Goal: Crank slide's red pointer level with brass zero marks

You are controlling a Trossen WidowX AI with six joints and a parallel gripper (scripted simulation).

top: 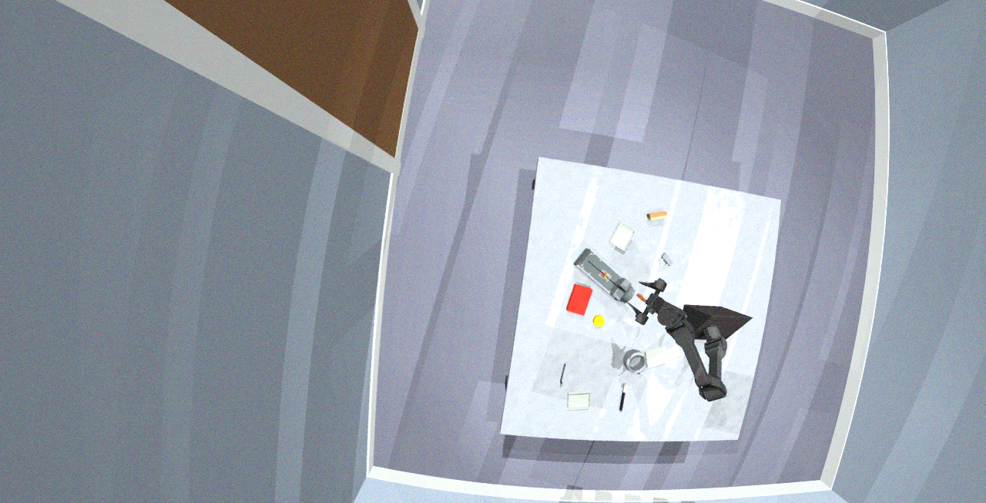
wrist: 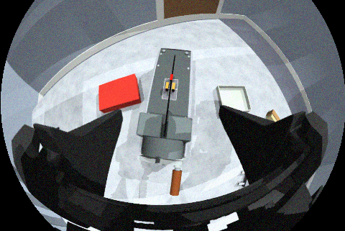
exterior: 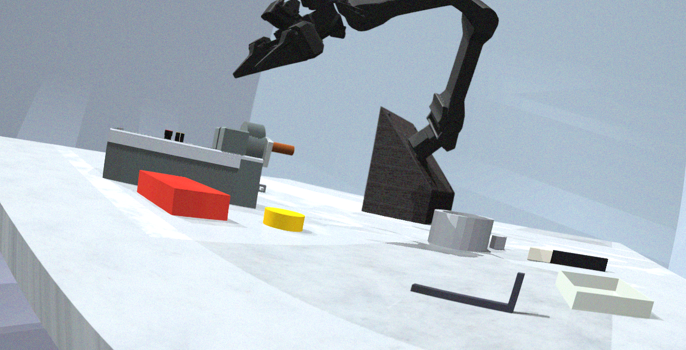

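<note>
The brown handle is 9 cm behind my gripper tip, 3 cm to the left of it and 11 cm below it. Round my gripper tip: yellow disc 4 cm ahead, 18 cm to the left, 19 cm below; then red pointer 10 cm ahead, 4 cm to the right, 12 cm below; then black L-shaped bar 13 cm ahead, 47 cm to the left, 19 cm below.
</note>
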